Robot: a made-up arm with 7 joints.
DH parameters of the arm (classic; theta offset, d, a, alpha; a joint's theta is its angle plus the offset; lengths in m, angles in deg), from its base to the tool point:
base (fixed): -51.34 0 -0.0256 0
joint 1: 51.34 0.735 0.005 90
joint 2: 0 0.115 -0.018 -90
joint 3: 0 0.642 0.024 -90
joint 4: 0 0.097 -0.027 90
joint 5: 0 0.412 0.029 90
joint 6: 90 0.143 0.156 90
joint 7: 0 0.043 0.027 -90
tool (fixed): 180 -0.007 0 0
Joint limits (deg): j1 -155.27..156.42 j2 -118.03..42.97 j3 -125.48..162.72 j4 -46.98..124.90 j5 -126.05..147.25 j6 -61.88..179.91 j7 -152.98..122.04
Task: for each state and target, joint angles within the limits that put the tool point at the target. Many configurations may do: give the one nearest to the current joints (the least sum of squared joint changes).
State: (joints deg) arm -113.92 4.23 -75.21 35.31 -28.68 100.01 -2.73
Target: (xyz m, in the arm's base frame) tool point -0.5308 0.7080 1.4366
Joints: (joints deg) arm -87.06 42.97 -94.89 68.21 -13.40 91.35 -2.25
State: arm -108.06 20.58 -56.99 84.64 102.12 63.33 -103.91
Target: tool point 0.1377 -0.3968 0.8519
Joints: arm -62.31 -19.06 -4.96 124.90 119.07 60.63 -107.07
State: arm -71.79 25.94 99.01 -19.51 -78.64 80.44 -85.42
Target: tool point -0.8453 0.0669 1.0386
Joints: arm -25.21 42.97 54.76 -46.98 -67.35 126.40 -71.83
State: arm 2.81 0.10 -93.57 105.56 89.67 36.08 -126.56
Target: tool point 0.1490 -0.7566 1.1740
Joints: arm -18.31 -28.48 -85.86 86.99 95.09 26.70 -124.39
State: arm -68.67 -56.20 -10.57 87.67 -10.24 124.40 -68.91
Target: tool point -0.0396 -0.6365 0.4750
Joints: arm -76.75 -78.32 -5.82 124.90 -0.25 124.99 -71.77
